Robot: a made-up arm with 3 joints. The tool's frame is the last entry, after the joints.
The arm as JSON. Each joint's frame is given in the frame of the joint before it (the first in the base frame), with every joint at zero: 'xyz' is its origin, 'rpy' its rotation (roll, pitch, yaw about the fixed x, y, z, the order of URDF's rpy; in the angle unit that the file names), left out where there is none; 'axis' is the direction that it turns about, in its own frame. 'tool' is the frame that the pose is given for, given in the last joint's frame.
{
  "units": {
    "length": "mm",
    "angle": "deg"
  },
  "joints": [
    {
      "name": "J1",
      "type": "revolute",
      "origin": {
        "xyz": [
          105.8,
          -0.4,
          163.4
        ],
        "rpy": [
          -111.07,
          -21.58,
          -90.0
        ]
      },
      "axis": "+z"
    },
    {
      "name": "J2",
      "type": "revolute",
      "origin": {
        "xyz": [
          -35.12,
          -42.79,
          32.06
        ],
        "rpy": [
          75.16,
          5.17,
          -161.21
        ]
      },
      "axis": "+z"
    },
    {
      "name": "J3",
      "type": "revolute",
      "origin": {
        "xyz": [
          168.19,
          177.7,
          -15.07
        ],
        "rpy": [
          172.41,
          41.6,
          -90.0
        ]
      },
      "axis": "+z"
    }
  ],
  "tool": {
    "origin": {
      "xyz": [
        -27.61,
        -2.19,
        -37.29
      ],
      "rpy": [
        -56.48,
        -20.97,
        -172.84
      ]
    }
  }
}
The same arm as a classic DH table. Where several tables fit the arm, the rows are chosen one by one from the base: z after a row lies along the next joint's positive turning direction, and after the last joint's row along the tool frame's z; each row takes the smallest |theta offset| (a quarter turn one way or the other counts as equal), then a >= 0, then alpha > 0; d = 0 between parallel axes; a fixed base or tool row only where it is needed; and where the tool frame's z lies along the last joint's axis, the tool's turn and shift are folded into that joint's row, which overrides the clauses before.
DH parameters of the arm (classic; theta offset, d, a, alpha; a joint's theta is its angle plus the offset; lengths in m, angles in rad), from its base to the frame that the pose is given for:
base (fixed): 1.4301 0.2006 0.0144 1.9117
J1: -0.0491 0.1507 0.0477 1.3129
J2: 0.1048 0.1117 0.1999 -2.4057
J3: -1.0654 0.1775 0.0266 -1.0291
tool (fixed): -0.4309 -0.0089 0 0

